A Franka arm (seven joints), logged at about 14 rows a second.
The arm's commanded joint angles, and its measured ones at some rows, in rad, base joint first. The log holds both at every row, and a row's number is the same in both.
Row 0, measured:
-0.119 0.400 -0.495 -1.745 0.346 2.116 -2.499
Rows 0 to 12, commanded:
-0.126 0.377 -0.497 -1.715 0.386 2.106 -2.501
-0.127 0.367 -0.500 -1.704 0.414 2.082 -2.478
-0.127 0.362 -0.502 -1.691 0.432 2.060 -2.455
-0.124 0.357 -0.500 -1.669 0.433 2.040 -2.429
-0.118 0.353 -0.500 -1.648 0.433 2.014 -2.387
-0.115 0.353 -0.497 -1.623 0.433 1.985 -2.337
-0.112 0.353 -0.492 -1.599 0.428 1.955 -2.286
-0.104 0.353 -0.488 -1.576 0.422 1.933 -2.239
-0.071 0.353 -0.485 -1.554 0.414 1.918 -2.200
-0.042 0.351 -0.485 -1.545 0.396 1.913 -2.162
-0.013 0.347 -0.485 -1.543 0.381 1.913 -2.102
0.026 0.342 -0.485 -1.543 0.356 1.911 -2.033
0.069 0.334 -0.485 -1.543 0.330 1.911 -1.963
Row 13, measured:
-0.019 0.349 -0.483 -1.559 0.391 1.934 -2.127
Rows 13 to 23, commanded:
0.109 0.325 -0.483 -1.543 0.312 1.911 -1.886
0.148 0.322 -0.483 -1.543 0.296 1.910 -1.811
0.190 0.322 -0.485 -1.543 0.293 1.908 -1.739
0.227 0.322 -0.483 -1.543 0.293 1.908 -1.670
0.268 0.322 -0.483 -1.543 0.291 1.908 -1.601
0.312 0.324 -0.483 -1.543 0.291 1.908 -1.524
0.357 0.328 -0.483 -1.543 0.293 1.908 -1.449
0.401 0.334 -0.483 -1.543 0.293 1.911 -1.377
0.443 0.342 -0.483 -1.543 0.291 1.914 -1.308
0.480 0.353 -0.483 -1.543 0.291 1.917 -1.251
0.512 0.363 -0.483 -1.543 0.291 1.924 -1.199
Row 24, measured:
0.433 0.343 -0.473 -1.548 0.307 1.928 -1.341
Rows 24 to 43, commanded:
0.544 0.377 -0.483 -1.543 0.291 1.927 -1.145
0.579 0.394 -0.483 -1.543 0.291 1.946 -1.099
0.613 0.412 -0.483 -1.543 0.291 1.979 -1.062
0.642 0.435 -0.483 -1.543 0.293 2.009 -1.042
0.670 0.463 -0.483 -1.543 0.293 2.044 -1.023
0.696 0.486 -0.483 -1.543 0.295 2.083 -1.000
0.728 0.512 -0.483 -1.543 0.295 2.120 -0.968
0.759 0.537 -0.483 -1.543 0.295 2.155 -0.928
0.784 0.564 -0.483 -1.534 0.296 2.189 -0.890
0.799 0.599 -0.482 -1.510 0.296 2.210 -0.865
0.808 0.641 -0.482 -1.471 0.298 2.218 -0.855
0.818 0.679 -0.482 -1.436 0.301 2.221 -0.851
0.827 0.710 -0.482 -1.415 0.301 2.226 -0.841
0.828 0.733 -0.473 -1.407 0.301 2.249 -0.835
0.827 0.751 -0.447 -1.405 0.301 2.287 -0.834
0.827 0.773 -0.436 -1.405 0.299 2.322 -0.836
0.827 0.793 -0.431 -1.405 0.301 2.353 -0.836
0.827 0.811 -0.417 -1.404 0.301 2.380 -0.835
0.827 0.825 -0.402 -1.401 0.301 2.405 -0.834
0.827 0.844 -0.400 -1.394 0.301 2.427 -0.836
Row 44, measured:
0.833 0.777 -0.416 -1.452 0.303 2.373 -0.850
